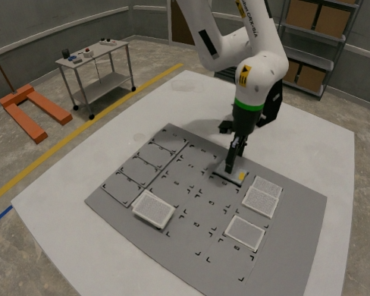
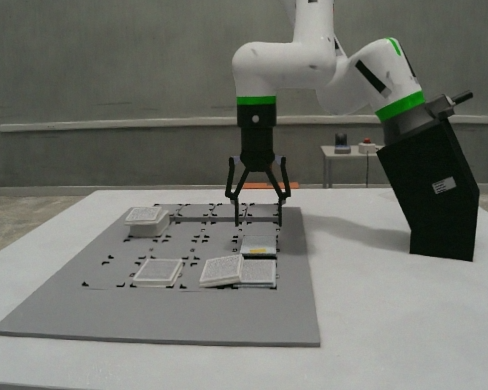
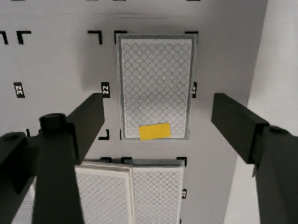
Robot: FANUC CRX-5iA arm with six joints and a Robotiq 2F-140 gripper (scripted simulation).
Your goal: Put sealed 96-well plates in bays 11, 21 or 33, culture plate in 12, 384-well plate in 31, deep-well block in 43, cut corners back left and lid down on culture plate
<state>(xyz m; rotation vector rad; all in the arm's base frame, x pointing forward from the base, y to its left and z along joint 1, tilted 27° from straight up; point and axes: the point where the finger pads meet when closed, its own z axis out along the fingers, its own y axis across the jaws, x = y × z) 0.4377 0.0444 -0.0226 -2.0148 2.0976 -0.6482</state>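
Right now the tall white block is 31 cm ahead of my hand, 19 cm to the right of it and 7 cm below it. Also, from my hand: plate (16 cm to the left, 8 cm below, 1 cm ahead); lid (8 cm below); bay label (18 cm ahead, 15 cm to the left, 9 cm below).
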